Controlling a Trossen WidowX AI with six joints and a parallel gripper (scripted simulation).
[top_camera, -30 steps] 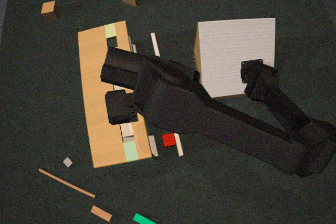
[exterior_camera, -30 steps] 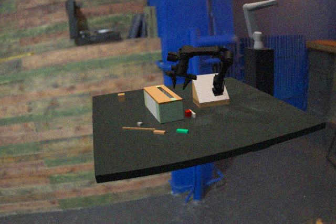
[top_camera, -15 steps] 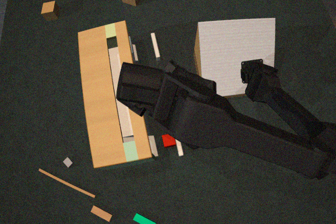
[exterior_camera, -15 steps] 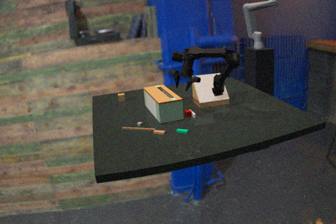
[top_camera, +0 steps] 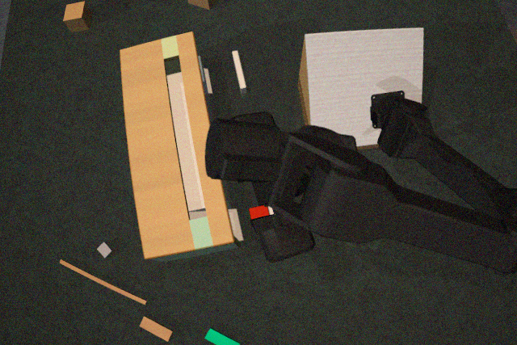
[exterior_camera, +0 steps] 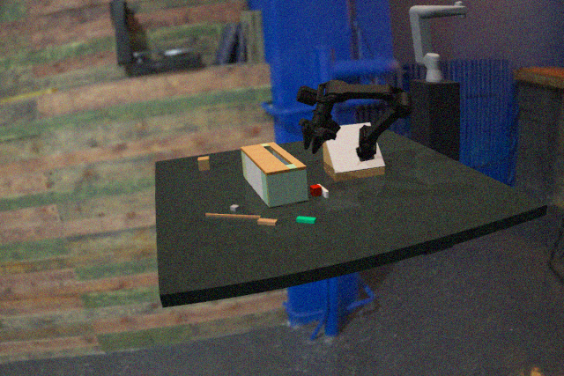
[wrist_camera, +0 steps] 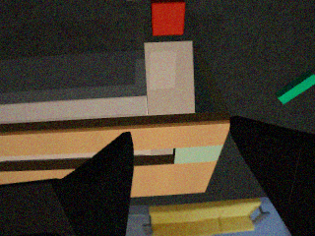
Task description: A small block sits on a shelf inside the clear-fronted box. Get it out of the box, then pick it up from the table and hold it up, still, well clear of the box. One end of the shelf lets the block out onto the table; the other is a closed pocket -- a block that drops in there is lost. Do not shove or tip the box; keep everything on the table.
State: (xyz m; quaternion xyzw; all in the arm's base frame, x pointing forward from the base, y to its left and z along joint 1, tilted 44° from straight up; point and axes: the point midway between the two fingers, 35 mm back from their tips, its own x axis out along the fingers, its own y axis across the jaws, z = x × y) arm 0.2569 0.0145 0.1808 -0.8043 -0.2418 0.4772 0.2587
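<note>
My gripper tip is 150 mm above the red block and 20 mm past it. The rest, counted from my gripper tip: box: 140 mm to the right, 100 mm below, 70 mm ahead; green block: 220 mm to the left, 160 mm below, 90 mm ahead; tan tile: 210 mm ahead, 180 mm to the left, 160 mm below.
</note>
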